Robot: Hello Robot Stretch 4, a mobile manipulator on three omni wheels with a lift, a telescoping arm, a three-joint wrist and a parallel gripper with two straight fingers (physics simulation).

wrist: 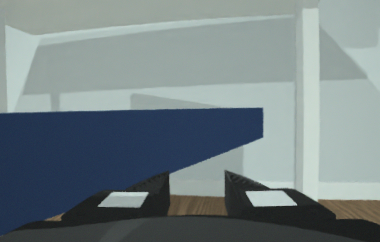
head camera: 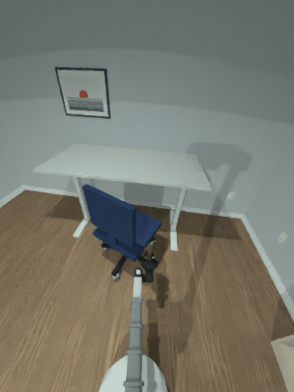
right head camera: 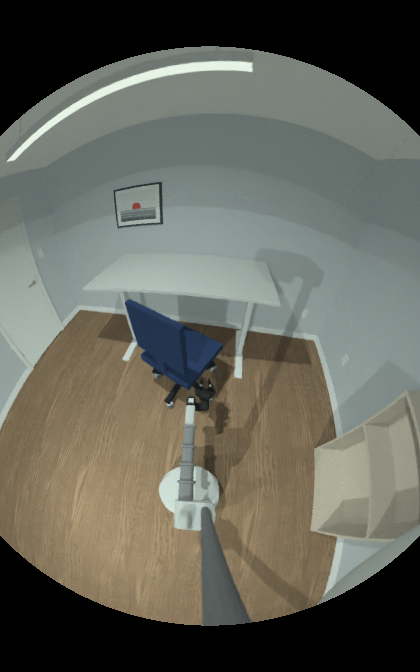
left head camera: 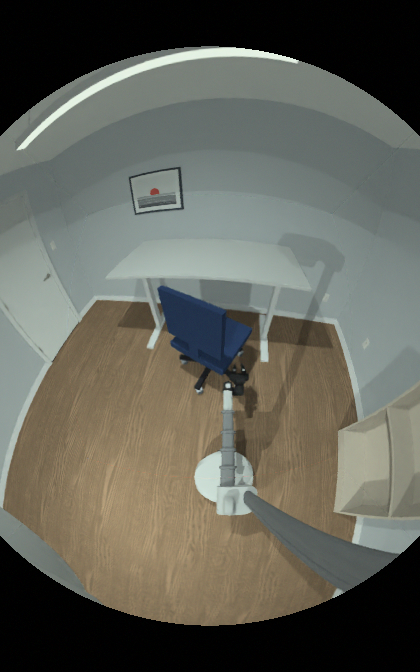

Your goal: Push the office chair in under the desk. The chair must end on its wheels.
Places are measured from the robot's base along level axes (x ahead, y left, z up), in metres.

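Pixels of known places: gripper, between the fingertips: (wrist: 197, 187) (head camera: 149, 251).
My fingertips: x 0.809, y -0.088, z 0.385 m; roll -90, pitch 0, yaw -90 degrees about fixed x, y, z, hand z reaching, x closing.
Behind a point stands the place of what it marks.
The blue office chair (head camera: 111, 220) {z 0.756, x 0.814, y 0.208 m} (left head camera: 194, 322) (right head camera: 157, 339) (wrist: 125, 137) {z 0.422, x 0.813, y -0.035 m} stands upright on its wheeled base in front of the white desk (head camera: 135, 165) {z 0.922, x 1.391, y 0.070 m} (left head camera: 210, 260) (right head camera: 180, 275) (wrist: 310, 100) {z 0.462, x 1.391, y -0.453 m}. Its backrest faces my side and is turned at an angle, with the seat pointing toward the right rear. The chair is between the desk legs, nearer the left one in the head view. My gripper (head camera: 149, 256) {z 0.385, x 0.809, y -0.088 m} (left head camera: 239, 370) (right head camera: 206, 384) (wrist: 197, 187) {z 0.385, x 0.809, y -0.088 m} is open and empty, low at the chair's near right side, close to the seat. Whether it touches the chair cannot be told.
My arm (head camera: 135, 325) {z 0.506, x 0.282, y 0.003 m} (left head camera: 228, 435) (right head camera: 187, 450) is extended toward the chair. A beige shelf unit (left head camera: 390, 450) (right head camera: 367, 460) stands at the right. A door (left head camera: 30, 285) (right head camera: 15, 280) is at the left. A framed picture (head camera: 84, 93) {z 1.465, x 1.987, y 0.664 m} hangs on the wall behind the desk.
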